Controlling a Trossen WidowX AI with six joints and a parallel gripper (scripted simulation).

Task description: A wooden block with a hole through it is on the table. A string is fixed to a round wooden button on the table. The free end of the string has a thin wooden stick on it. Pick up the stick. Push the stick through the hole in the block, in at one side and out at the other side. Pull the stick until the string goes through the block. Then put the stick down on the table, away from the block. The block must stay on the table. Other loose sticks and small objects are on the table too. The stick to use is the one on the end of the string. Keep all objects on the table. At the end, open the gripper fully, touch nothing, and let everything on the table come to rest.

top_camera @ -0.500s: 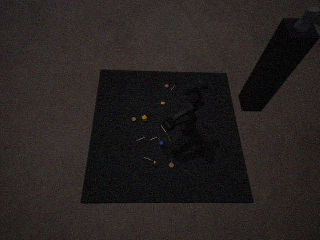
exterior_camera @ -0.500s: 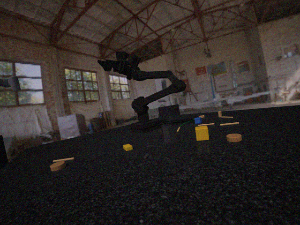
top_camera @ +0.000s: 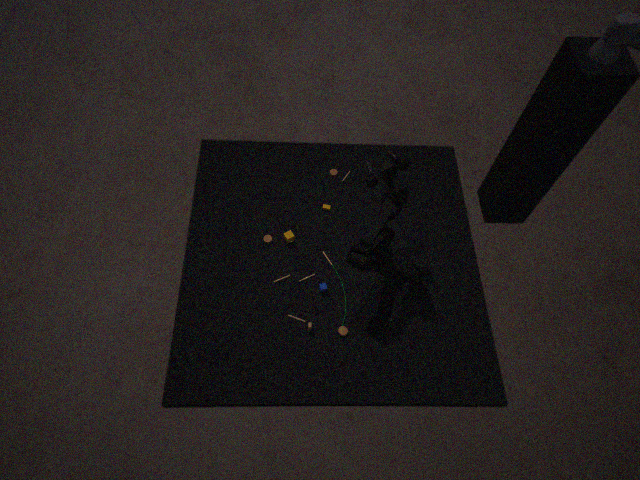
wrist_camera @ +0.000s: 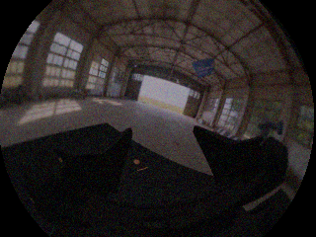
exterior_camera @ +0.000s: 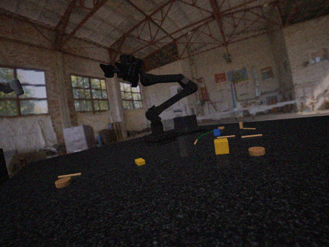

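The blue block lies 200 mm ahead of my gripper tip, 410 mm to the left of it and 380 mm below it. The rest, counted from my gripper tip: round wooden button: 130 mm ahead, 600 mm to the left, 380 mm below; then yellow cube: 350 mm ahead, 160 mm to the left, 370 mm below; then wooden block: 260 mm ahead, 590 mm to the left, 370 mm below.
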